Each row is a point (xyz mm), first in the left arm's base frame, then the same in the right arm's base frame.
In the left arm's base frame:
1: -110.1 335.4 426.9
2: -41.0 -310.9 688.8
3: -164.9 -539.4 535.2
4: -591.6 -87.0 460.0
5: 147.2 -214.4 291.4
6: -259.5 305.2 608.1
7: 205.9 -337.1 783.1
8: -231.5 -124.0 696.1
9: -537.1 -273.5 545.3
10: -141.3 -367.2 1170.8
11: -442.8 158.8 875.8
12: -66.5 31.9 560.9
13: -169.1 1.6 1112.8
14: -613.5 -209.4 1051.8
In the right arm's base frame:
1: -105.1 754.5 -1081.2
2: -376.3 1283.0 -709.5
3: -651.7 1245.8 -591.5
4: -709.1 960.0 -1145.9
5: -292.3 891.3 -504.0
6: -181.6 924.8 -1226.8
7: -183.8 1386.8 -558.7
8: -399.5 1198.6 -961.7
9: -759.2 1122.3 -1018.7
10: -346.7 1734.6 -911.2
11: -329.8 1223.7 -1350.8
12: -221.1 1012.8 -902.9
13: -157.2 1514.9 -1147.7
14: -631.1 1541.9 -1290.7

